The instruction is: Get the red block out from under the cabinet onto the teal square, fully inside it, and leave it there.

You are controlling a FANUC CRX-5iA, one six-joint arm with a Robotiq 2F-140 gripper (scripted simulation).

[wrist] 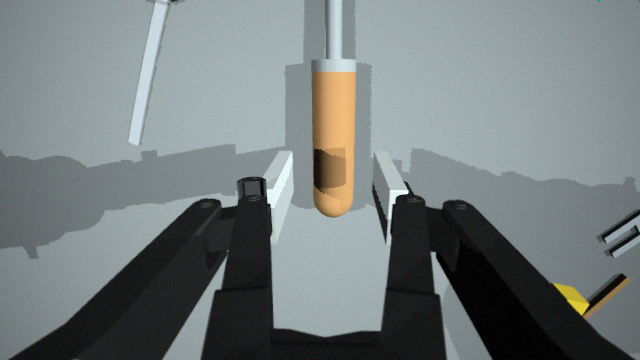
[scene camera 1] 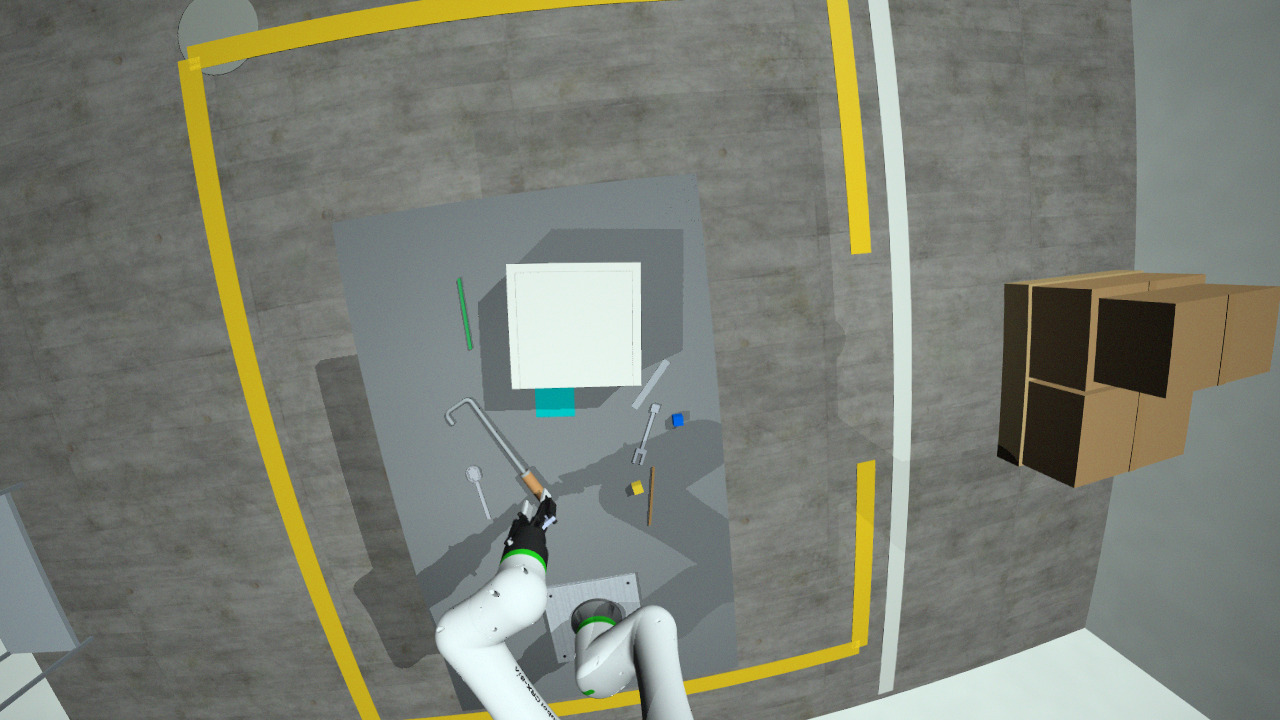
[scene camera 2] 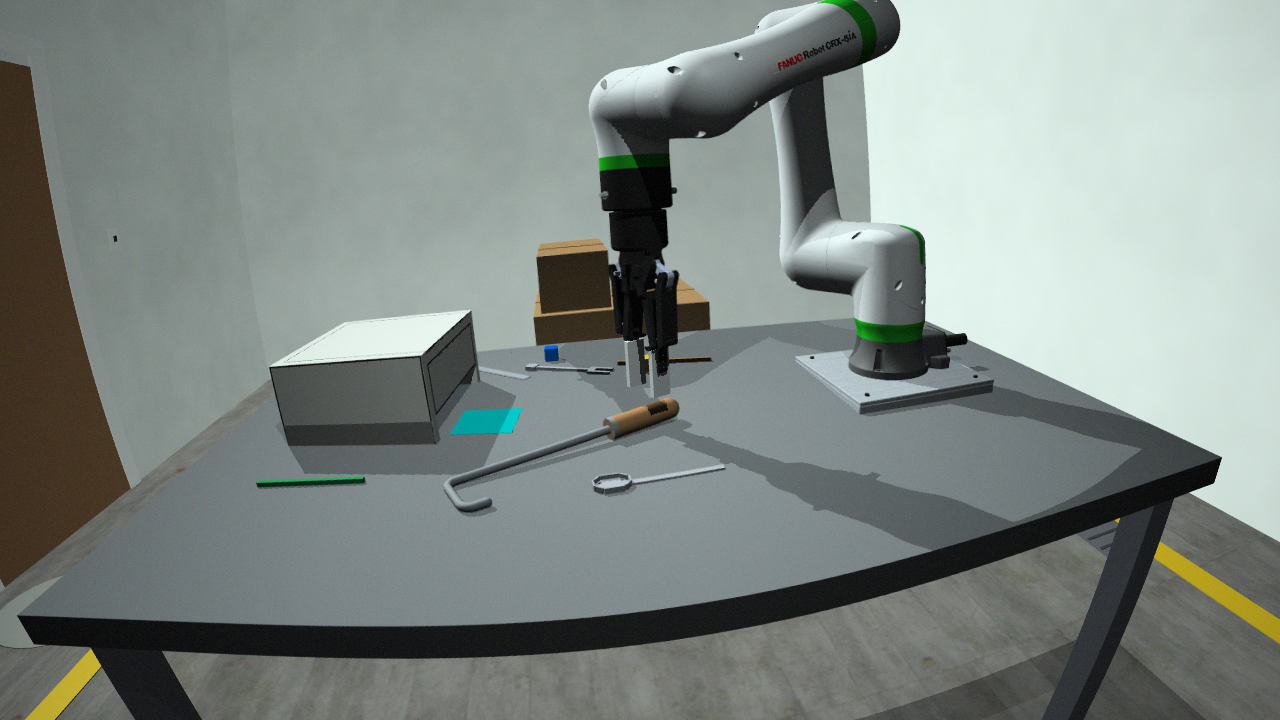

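Note:
You'd find the gripper in the wrist view and in scene camera 1 as well. As for the things in the pictures, there's a green rod, a teal square and a long grey hook tool.

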